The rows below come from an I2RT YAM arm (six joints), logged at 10 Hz.
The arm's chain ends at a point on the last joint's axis. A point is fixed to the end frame.
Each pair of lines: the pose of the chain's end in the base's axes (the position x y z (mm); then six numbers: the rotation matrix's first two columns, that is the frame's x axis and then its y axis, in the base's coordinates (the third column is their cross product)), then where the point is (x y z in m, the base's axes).
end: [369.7, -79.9, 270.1, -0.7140, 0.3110, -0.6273, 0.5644, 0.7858, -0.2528]
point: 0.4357 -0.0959 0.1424
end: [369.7, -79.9, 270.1, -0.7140, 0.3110, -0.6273, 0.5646, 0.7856, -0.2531]
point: 0.4357 -0.0959 0.1424
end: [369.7, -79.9, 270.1, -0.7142, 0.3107, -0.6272, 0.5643, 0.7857, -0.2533]
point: 0.4357 -0.0959 0.1424
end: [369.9, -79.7, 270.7, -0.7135, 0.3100, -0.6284, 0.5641, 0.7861, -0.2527]
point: 0.4361 -0.0957 0.1431
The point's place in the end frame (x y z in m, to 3 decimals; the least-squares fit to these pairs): 0.028 0.057 0.130
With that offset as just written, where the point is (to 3 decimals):
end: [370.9, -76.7, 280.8, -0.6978, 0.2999, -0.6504, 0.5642, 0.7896, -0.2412]
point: 0.441 -0.093 0.155
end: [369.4, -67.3, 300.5, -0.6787, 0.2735, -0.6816, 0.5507, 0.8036, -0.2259]
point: 0.445 -0.083 0.178
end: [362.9, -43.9, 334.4, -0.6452, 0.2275, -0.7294, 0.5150, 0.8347, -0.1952]
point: 0.448 -0.055 0.218
